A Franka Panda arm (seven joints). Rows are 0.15 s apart.
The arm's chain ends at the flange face. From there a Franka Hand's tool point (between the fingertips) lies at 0.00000 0.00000 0.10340 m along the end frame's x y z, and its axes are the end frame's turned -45 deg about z.
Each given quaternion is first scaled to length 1.
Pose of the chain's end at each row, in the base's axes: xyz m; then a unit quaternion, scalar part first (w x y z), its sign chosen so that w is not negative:
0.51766, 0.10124, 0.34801, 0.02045, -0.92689, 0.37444, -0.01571
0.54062, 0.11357, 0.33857, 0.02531, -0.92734, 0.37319, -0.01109
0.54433, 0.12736, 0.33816, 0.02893, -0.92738, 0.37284, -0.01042
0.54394, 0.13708, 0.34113, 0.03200, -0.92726, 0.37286, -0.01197
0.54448, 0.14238, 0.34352, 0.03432, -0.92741, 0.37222, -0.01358
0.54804, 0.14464, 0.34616, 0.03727, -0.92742, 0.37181, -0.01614
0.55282, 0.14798, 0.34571, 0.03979, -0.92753, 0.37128, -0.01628
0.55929, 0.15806, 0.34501, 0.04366, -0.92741, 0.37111, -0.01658
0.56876, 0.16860, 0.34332, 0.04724, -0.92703, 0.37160, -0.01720
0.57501, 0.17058, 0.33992, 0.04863, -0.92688, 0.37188, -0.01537
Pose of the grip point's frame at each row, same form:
0.52225, 0.10394, 0.24475, 0.01288, -0.99963, -0.00877, -0.02234
0.54470, 0.11757, 0.23533, 0.01914, -0.99957, -0.01010, -0.01993
0.54856, 0.13210, 0.23496, 0.02274, -0.99947, -0.01043, -0.02070
0.54870, 0.14229, 0.23797, 0.02498, -0.99936, -0.01037, -0.02330
0.54973, 0.14792, 0.24040, 0.02651, -0.99926, -0.01102, -0.02568
0.55400, 0.15055, 0.24310, 0.02826, -0.99911, -0.01140, -0.02917
0.55900, 0.15436, 0.24269, 0.03053, -0.99900, -0.01193, -0.03027
0.56582, 0.16516, 0.24206, 0.03399, -0.99884, -0.01204, -0.03203
0.57569, 0.17633, 0.24044, 0.03706, -0.99867, -0.01145, -0.03397
0.58170, 0.17872, 0.23706, 0.03905, -0.99864, -0.01113, -0.03281

